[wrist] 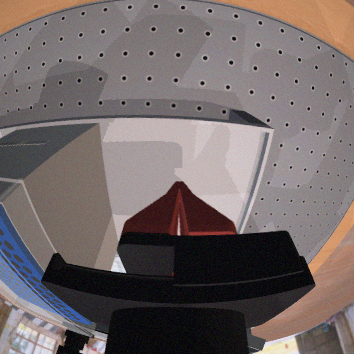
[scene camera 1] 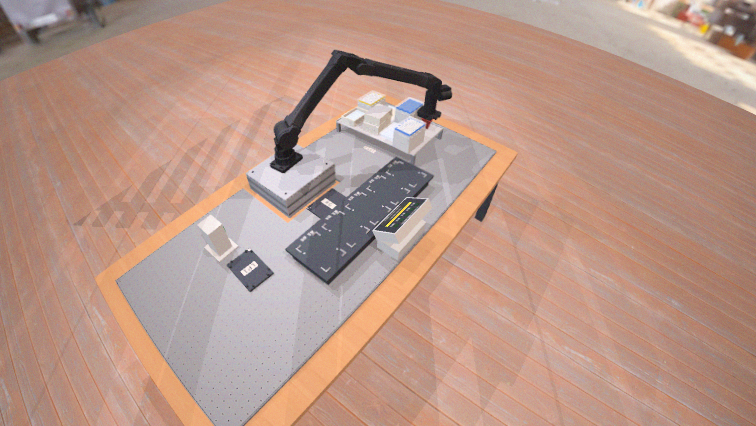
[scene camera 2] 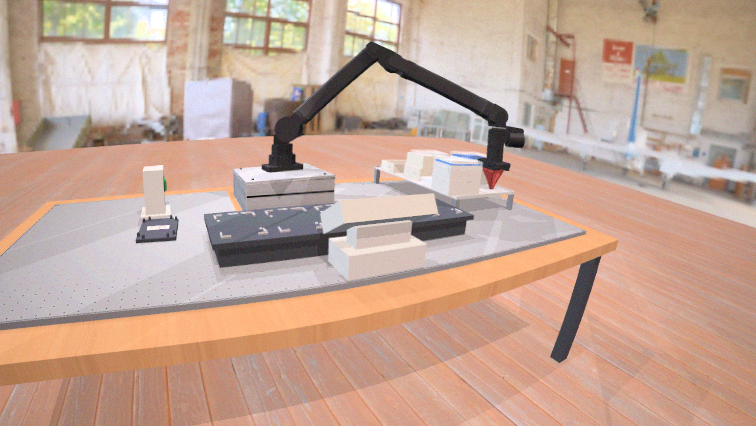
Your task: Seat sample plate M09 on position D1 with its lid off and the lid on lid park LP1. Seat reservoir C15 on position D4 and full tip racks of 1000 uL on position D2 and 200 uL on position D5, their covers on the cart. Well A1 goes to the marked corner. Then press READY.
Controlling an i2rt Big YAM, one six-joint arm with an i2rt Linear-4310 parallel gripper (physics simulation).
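Note:
My gripper (scene camera 1: 427, 125) (scene camera 2: 492, 187) (wrist: 178, 187) is shut and empty, its red fingertips low over the right end of the cart (scene camera 1: 378, 143) (scene camera 2: 505, 194) (wrist: 145, 131). Left of it in the wrist view stands a tall box with a blue perforated top (wrist: 25, 270). On the cart, scene camera 1 shows a blue-edged box (scene camera 1: 410, 134), a blue-topped box (scene camera 1: 408, 105), a yellow-edged box (scene camera 1: 371, 98), a white box (scene camera 1: 377, 118) and a low pale piece (scene camera 1: 353, 117). The dark deck (scene camera 1: 365, 203) (scene camera 2: 264, 232) has several corner-marked positions without labware. The lid park (scene camera 1: 249, 268) (scene camera 2: 157, 228) is bare. Labware labels are unreadable.
A slanted panel (scene camera 1: 403, 215) (scene camera 2: 388, 209) stands at the deck's front edge. A white upright block (scene camera 1: 215, 236) (scene camera 2: 153, 189) with a green part stands beside the lid park. The arm's grey base (scene camera 1: 290, 179) (scene camera 2: 283, 185) stands behind the deck, near a small dark pad (scene camera 1: 326, 204).

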